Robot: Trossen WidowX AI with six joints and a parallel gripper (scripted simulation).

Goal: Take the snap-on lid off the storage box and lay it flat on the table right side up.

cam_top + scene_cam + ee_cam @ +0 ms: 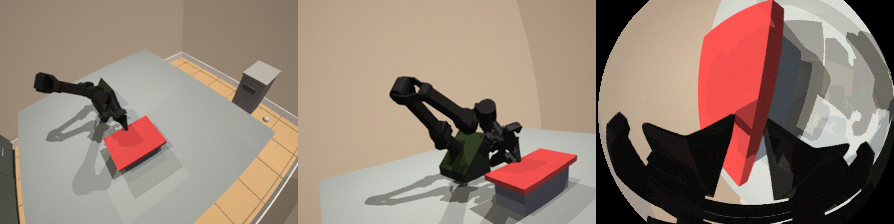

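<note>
The red lid is 70 mm ahead of my gripper tip, 10 mm to the right of it and 10 mm above it. Also, from my gripper tip: storage box (70 mm ahead, 50 mm below, 10 mm to the right).
</note>
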